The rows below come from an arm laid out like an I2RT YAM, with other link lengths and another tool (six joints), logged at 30 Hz.
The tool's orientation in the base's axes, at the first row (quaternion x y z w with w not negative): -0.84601, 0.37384, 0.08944, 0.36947
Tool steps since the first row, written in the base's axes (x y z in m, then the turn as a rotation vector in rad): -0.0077, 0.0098, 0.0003, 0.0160, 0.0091, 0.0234; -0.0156, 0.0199, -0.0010, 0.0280, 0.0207, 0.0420; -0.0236, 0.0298, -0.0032, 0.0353, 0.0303, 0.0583; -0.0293, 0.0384, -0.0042, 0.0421, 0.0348, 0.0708; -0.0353, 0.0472, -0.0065, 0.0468, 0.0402, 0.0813; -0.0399, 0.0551, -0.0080, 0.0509, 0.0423, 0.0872; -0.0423, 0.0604, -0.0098, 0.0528, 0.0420, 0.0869; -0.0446, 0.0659, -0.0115, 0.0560, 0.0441, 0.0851; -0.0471, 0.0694, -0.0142, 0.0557, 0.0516, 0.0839; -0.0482, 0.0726, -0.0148, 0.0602, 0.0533, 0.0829; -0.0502, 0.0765, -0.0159, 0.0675, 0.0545, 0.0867
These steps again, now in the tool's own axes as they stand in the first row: -0.0111, 0.0008, 0.0056, -0.0039, -0.0283, -0.0083; -0.0218, 0.0026, 0.0125, -0.0100, -0.0523, -0.0120; -0.0321, 0.0049, 0.0199, -0.0172, -0.0708, -0.0161; -0.0406, 0.0056, 0.0259, -0.0203, -0.0845, -0.0210; -0.0488, 0.0072, 0.0329, -0.0246, -0.0961, -0.0241; -0.0559, 0.0077, 0.0388, -0.0254, -0.1032, -0.0264; -0.0598, 0.0080, 0.0435, -0.0238, -0.1042, -0.0261; -0.0638, 0.0081, 0.0482, -0.0219, -0.1064, -0.0230; -0.0664, 0.0098, 0.0522, -0.0259, -0.1088, -0.0170; -0.0688, 0.0095, 0.0547, -0.0232, -0.1122, -0.0145; -0.0719, 0.0097, 0.0580, -0.0204, -0.1199, -0.0155
